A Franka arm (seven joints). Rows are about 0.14 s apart.
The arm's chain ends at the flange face. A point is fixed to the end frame.
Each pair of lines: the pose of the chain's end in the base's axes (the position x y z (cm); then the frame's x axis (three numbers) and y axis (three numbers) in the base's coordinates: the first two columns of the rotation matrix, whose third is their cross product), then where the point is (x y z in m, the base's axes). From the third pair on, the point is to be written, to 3 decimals.
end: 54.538 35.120 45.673 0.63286 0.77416 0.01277 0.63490 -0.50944 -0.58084
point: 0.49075 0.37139 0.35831
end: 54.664 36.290 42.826 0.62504 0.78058 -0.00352 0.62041 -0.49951 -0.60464
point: 0.48857 0.38308 0.33183
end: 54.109 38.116 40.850 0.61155 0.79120 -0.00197 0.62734 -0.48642 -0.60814
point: 0.482 0.401 0.312
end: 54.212 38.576 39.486 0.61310 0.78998 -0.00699 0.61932 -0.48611 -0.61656
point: 0.482 0.406 0.299
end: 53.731 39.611 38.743 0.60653 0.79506 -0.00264 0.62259 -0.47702 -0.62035
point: 0.477 0.416 0.292
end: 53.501 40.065 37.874 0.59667 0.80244 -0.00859 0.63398 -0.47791 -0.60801
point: 0.476 0.419 0.283
